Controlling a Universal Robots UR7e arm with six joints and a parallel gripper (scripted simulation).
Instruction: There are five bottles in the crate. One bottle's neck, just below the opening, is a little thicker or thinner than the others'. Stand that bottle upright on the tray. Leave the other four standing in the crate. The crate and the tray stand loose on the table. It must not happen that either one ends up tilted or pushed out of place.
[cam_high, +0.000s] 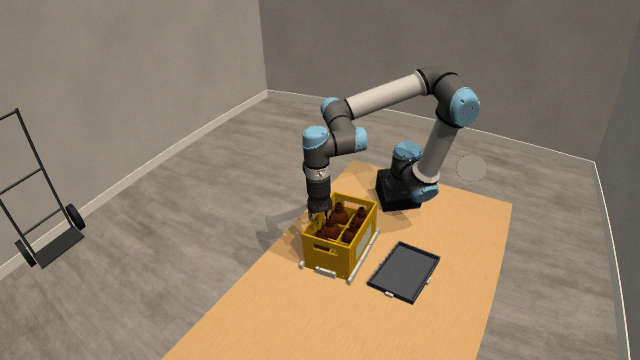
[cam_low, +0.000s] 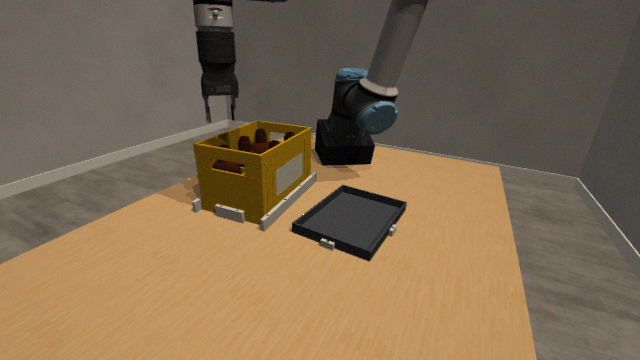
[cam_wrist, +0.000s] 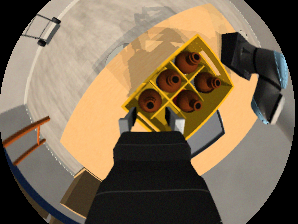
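The yellow crate is 90 mm behind my hand, 30 mm to the left of it and 160 mm below it. From my hand the other things lie so: dark tray (120 mm behind, 300 mm to the left, 230 mm below); then bottle (100 mm behind, 70 mm to the left, 150 mm below).
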